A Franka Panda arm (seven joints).
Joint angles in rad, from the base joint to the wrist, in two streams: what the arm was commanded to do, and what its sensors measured. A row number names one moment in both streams.
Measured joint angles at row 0:
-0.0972, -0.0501, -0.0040, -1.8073, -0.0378, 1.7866, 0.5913
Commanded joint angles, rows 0 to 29:
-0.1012, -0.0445, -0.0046, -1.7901, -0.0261, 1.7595, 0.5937
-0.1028, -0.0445, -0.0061, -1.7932, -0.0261, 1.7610, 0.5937
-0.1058, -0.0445, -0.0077, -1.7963, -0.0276, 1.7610, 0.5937
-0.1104, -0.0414, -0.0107, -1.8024, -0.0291, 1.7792, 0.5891
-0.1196, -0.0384, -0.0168, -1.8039, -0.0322, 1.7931, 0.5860
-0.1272, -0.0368, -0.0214, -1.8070, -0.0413, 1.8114, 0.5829
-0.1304, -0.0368, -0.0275, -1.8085, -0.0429, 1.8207, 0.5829
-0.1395, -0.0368, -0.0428, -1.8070, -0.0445, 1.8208, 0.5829
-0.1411, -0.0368, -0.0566, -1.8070, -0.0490, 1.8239, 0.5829
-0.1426, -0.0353, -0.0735, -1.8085, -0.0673, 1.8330, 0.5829
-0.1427, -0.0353, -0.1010, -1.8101, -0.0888, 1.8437, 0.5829
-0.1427, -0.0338, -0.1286, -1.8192, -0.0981, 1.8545, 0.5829
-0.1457, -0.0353, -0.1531, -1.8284, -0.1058, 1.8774, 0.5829
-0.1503, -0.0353, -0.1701, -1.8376, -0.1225, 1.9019, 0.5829
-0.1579, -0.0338, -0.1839, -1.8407, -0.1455, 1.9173, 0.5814
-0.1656, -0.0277, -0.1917, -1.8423, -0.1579, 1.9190, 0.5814
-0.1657, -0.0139, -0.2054, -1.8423, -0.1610, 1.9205, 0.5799
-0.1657, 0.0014, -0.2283, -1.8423, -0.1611, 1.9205, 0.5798
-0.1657, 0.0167, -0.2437, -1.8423, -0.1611, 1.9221, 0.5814
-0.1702, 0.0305, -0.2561, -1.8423, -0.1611, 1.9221, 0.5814
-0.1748, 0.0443, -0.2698, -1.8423, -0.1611, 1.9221, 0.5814
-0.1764, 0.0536, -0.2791, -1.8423, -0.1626, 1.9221, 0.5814
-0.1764, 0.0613, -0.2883, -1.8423, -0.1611, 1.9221, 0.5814
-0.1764, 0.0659, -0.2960, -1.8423, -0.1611, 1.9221, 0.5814
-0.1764, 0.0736, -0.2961, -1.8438, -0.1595, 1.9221, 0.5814
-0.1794, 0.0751, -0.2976, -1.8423, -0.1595, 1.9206, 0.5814
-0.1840, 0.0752, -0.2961, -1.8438, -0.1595, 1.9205, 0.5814
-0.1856, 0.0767, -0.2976, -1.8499, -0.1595, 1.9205, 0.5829
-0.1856, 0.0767, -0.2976, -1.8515, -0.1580, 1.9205, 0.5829
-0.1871, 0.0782, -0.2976, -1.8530, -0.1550, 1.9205, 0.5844
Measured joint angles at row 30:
-0.1782, 0.0769, -0.3012, -1.8471, -0.1456, 1.9125, 0.5845
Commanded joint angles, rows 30 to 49:
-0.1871, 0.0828, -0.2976, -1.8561, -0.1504, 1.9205, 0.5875
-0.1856, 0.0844, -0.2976, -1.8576, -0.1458, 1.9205, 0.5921
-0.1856, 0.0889, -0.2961, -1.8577, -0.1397, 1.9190, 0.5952
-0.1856, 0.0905, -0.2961, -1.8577, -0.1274, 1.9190, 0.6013
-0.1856, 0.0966, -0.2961, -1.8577, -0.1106, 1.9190, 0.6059
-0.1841, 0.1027, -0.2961, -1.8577, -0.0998, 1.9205, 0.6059
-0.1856, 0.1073, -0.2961, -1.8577, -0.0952, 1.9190, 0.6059
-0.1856, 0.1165, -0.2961, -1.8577, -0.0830, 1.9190, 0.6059
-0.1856, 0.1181, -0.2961, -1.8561, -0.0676, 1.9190, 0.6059
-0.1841, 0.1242, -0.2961, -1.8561, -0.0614, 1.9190, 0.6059
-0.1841, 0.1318, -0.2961, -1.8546, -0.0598, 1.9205, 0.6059
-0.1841, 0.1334, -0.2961, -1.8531, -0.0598, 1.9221, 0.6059
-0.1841, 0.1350, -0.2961, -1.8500, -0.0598, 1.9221, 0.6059
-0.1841, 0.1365, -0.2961, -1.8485, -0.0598, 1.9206, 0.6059
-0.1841, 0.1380, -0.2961, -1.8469, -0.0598, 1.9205, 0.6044
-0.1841, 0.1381, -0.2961, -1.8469, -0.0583, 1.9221, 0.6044
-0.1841, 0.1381, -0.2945, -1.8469, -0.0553, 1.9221, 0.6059
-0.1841, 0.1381, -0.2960, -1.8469, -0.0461, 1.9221, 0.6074
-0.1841, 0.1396, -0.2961, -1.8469, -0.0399, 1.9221, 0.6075
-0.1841, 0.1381, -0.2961, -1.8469, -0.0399, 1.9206, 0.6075
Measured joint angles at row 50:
-0.1803, 0.1285, -0.3031, -1.8538, -0.0668, 1.9133, 0.5910
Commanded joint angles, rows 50 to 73:
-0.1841, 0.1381, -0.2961, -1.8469, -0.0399, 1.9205, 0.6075
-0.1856, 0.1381, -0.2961, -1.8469, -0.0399, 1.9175, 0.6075
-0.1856, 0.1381, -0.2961, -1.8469, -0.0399, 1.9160, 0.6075
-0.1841, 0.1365, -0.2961, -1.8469, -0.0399, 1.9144, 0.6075
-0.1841, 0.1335, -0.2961, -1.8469, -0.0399, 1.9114, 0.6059
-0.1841, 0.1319, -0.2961, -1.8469, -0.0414, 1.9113, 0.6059
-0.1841, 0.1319, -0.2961, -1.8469, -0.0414, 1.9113, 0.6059
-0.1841, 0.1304, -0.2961, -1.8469, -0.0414, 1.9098, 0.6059
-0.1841, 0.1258, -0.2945, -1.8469, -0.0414, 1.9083, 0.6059
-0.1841, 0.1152, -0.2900, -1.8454, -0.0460, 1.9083, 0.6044
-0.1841, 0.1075, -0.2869, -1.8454, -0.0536, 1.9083, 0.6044
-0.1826, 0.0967, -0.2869, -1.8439, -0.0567, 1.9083, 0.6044
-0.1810, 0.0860, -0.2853, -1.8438, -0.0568, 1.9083, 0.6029
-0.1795, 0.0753, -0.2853, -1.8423, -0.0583, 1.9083, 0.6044
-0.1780, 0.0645, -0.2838, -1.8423, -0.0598, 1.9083, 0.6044
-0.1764, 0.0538, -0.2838, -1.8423, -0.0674, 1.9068, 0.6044
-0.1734, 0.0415, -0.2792, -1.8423, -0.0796, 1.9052, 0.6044
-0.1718, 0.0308, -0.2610, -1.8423, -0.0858, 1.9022, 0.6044
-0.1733, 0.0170, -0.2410, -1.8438, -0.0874, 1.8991, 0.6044
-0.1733, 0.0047, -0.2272, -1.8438, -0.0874, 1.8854, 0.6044
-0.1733, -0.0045, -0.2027, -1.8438, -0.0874, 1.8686, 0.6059
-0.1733, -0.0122, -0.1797, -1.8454, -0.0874, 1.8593, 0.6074
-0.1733, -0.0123, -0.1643, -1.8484, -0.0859, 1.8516, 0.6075
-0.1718, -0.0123, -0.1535, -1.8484, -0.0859, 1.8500, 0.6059
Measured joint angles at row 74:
-0.1714, 0.0055, -0.2014, -1.8406, -0.0670, 1.8754, 0.5910
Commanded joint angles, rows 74 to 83:
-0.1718, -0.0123, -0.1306, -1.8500, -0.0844, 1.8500, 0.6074
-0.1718, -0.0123, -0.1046, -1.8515, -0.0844, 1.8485, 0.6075
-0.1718, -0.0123, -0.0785, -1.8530, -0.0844, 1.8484, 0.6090
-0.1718, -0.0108, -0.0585, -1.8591, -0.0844, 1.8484, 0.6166
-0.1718, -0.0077, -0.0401, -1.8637, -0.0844, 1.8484, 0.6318
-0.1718, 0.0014, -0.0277, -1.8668, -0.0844, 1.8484, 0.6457
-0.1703, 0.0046, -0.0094, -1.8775, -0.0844, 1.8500, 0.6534
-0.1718, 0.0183, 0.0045, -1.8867, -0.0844, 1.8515, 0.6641
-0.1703, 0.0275, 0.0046, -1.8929, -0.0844, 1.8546, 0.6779
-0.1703, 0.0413, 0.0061, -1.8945, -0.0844, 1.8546, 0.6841
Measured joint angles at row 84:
-0.1629, 0.0116, -0.0126, -1.8831, -0.0674, 1.8592, 0.6481
